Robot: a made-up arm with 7 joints. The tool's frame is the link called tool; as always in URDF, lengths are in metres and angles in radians.
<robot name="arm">
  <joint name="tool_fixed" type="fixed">
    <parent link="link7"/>
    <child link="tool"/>
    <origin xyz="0 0 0" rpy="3.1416 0 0"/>
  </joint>
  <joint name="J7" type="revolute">
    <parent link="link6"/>
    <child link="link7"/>
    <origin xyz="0 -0.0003 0.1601" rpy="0 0 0"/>
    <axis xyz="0 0 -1"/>
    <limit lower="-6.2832" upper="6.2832"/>
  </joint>
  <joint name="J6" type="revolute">
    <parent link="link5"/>
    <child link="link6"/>
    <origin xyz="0 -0.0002 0.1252" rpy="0 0 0"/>
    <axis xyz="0 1 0"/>
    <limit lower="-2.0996" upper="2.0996"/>
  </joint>
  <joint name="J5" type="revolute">
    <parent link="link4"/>
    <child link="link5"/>
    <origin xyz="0 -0.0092 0.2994" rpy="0 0 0"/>
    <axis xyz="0 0 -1"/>
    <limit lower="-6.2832" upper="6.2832"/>
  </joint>
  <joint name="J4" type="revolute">
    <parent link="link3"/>
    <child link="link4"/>
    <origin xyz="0 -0.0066 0.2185" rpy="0 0 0"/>
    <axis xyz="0 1 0"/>
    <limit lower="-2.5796" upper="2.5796"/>
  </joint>
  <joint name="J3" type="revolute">
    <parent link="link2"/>
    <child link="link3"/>
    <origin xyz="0 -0.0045 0.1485" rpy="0 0 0"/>
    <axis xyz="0 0 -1"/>
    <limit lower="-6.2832" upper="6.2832"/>
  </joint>
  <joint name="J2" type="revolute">
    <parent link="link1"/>
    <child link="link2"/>
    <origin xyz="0 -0.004 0.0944" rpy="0 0 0"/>
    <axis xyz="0 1 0"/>
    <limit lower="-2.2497" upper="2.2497"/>
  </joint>
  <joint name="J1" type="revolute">
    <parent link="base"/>
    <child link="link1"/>
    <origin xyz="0 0 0.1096" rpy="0 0 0"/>
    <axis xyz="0 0 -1"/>
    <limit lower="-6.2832" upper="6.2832"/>
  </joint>
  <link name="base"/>
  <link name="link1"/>
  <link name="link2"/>
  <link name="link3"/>
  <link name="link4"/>
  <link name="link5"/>
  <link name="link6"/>
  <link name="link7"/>
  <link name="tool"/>
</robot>
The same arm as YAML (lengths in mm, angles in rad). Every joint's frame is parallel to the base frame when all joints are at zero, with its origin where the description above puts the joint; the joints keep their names.
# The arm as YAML. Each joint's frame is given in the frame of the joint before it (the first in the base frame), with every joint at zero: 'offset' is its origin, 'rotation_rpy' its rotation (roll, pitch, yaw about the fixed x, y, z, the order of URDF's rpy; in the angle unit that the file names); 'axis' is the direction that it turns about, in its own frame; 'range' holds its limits. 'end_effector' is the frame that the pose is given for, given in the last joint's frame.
length_unit: mm
angle_unit: rad
chain:
  - id: J1
    offset: [0.0, 0.0, 109.6]
    rotation_rpy: [0.0, 0.0, 0.0]
    axis: "-z"
    range: [-6.2832, 6.2832]
  - id: J2
    offset: [0.0, -4.0, 94.4]
    rotation_rpy: [0.0, 0.0, 0.0]
    axis: "+y"
    range: [-2.2497, 2.2497]
  - id: J3
    offset: [0.0, -4.5, 148.5]
    rotation_rpy: [0.0, 0.0, 0.0]
    axis: "-z"
    range: [-6.2832, 6.2832]
  - id: J4
    offset: [0.0, -6.6, 218.5]
    rotation_rpy: [0.0, 0.0, 0.0]
    axis: "+y"
    range: [-2.5796, 2.5796]
  - id: J5
    offset: [0.0, -9.2, 299.4]
    rotation_rpy: [0.0, 0.0, 0.0]
    axis: "-z"
    range: [-6.2832, 6.2832]
  - id: J6
    offset: [0.0, -0.2, 125.2]
    rotation_rpy: [0.0, 0.0, 0.0]
    axis: "+y"
    range: [-2.0996, 2.0996]
  - id: J7
    offset: [0.0, -0.3, 160.1]
    rotation_rpy: [0.0, 0.0, 0.0]
    axis: "-z"
    range: [-6.2832, 6.2832]
end_effector:
  offset: [0.0, 0.0, 0.0]
  rotation_rpy: [-3.1416, 0.0, 0.0]

